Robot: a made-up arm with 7 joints. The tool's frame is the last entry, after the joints. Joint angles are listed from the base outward. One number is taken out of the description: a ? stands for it. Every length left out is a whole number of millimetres.
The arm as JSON. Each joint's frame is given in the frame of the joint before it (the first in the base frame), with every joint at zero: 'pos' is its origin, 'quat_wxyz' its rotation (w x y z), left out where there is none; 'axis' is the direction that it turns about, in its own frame. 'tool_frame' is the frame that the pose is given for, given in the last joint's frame.
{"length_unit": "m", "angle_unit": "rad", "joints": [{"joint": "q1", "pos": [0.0, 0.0, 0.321], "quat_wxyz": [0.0, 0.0, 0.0, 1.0], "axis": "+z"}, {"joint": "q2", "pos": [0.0, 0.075, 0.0], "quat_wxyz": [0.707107, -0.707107, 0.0, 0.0], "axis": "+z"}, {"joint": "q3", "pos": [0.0, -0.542, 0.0], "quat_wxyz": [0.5, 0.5, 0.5, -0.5], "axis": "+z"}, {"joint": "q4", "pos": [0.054, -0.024, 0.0], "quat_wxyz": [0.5, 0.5, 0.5, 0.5], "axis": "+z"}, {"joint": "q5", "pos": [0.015, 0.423, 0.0], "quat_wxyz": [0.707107, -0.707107, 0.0, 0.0], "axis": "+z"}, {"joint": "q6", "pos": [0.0, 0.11, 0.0], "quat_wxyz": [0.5, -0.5, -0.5, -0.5], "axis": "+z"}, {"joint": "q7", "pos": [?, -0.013, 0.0], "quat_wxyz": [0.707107, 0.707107, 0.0, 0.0], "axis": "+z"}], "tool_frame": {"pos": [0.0, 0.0, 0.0]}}
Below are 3 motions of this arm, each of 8 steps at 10 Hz.
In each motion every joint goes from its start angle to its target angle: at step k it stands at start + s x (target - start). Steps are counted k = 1, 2, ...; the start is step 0. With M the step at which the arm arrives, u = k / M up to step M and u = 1 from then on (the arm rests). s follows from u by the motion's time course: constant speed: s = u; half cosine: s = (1 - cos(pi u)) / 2; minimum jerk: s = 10 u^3 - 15 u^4 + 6 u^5.
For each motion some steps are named. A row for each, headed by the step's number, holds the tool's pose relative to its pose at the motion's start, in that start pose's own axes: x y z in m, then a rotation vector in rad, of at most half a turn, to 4 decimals.
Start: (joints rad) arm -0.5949 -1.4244 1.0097 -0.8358 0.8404 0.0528 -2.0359
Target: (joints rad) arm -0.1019 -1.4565 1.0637 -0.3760 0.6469 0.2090 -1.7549
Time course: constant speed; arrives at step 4
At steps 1, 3, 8:
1: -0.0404 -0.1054 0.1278 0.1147 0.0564 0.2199
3: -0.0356 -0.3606 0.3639 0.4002 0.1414 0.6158
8: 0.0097 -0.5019 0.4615 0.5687 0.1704 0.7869

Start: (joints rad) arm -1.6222 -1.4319 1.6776 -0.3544 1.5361 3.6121 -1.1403
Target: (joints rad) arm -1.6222 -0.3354 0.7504 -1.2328 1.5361 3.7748 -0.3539
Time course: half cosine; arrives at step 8
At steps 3, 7, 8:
3: 0.1580 0.1609 -0.2339 0.2900 -0.2495 0.5409
7: 0.6554 0.7045 -0.3114 0.3376 -1.4567 1.4824
8: 0.6824 0.7357 -0.2923 0.3053 -1.5476 1.5151

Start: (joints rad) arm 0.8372 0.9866 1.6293 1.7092 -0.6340 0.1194 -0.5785
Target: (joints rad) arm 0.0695 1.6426 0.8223 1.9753 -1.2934 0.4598 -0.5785
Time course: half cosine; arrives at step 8
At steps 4, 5, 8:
4: 0.0784 0.0596 0.2127 -0.1605 -0.8099 0.0049
5: 0.0865 0.0633 0.2809 -0.2122 -1.1041 -0.0741
8: 0.0908 0.0516 0.3685 -0.2704 -1.5418 -0.2723

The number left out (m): 0.099
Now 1 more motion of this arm.
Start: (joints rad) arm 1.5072 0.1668 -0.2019 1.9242 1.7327 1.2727 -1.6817
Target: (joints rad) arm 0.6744 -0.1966 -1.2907 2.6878 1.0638 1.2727 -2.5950
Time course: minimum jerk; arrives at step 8
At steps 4, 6, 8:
4: -0.1894 0.1983 -0.3054 -0.6782 -0.7169 -0.1775
6: -0.2909 0.0542 -0.5136 -0.7682 -1.2631 0.0944
8: -0.3053 -0.0047 -0.5331 -0.7398 -1.3479 0.2083

